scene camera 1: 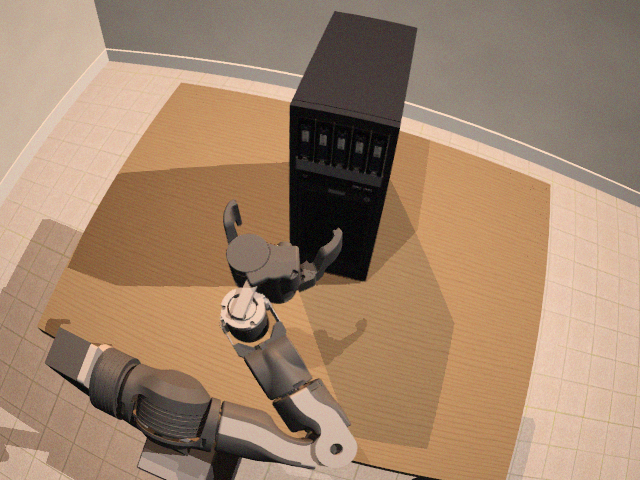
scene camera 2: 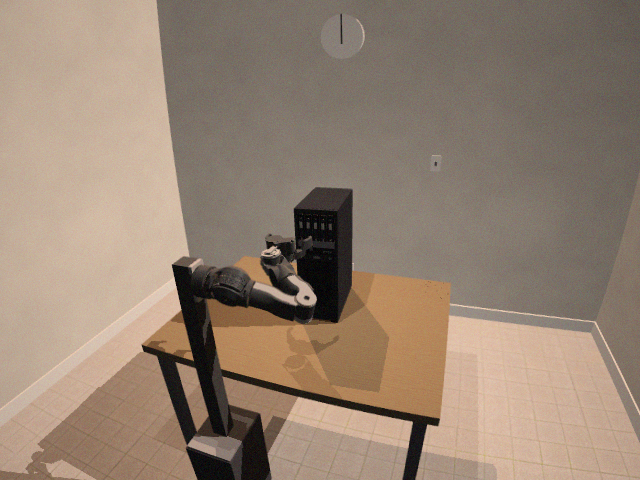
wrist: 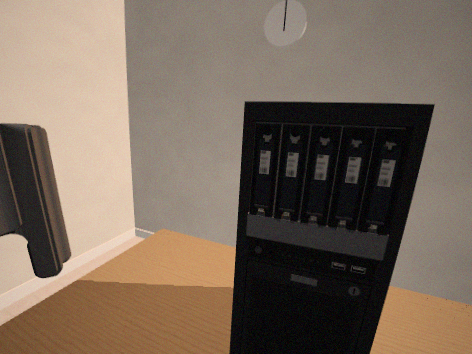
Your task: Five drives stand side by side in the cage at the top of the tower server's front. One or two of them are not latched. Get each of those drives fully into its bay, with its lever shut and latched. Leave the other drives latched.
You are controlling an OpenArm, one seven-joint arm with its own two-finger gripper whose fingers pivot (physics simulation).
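The black tower server [scene camera 1: 356, 67] [scene camera 2: 344, 248] [wrist: 300, 320] stands upright on the table. Its cage holds five drives side by side: the leftmost drive [scene camera 1: 305, 136] [wrist: 264, 162], the second drive [scene camera 1: 323, 140] [wrist: 292, 165], the middle drive [scene camera 1: 341, 143] [wrist: 321, 167], the fourth drive [scene camera 1: 358, 147] [wrist: 353, 170] and the rightmost drive [scene camera 1: 377, 151] [wrist: 385, 173]. All five levers look upright and flat against the drives, and no drive visibly sticks out. The fine state of the latches is too small and dark to tell. My gripper [scene camera 1: 287, 219] [scene camera 2: 289, 239] is open and empty, in front of the tower and apart from the drives.
The wooden table [scene camera 1: 491, 310] [scene camera 2: 408, 330] [wrist: 165, 260] extends around the tower. A grey strip [scene camera 1: 338, 172] [wrist: 317, 237] runs below the cage, with ports and a round lock lower down. The back wall [scene camera 2: 248, 129] rises behind the tower. One gripper finger shows at the left of the wrist view.
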